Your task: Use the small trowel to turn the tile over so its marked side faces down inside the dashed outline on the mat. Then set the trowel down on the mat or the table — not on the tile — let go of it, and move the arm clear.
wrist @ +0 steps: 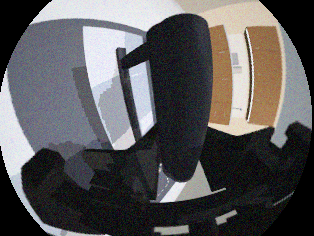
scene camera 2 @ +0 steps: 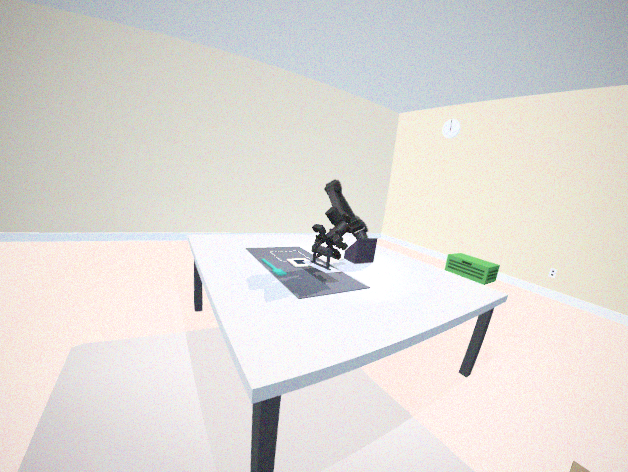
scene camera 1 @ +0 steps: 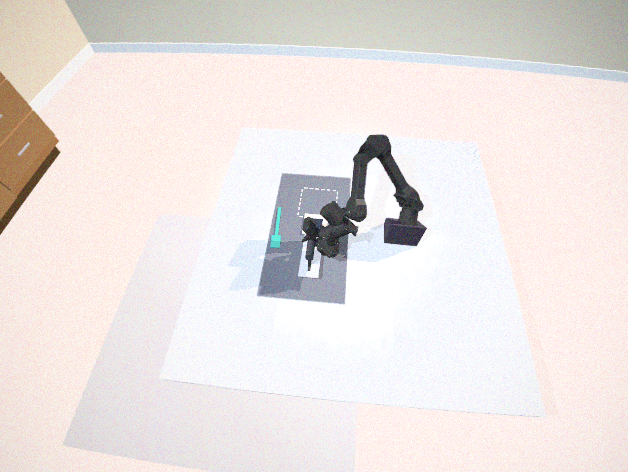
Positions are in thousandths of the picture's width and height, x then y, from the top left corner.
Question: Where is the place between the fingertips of my gripper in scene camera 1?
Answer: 486,516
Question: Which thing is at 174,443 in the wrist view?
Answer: A grey mat.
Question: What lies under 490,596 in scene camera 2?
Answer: A grey mat.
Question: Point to a dark-handled trowel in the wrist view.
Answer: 572,214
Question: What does my gripper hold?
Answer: A dark-handled trowel.
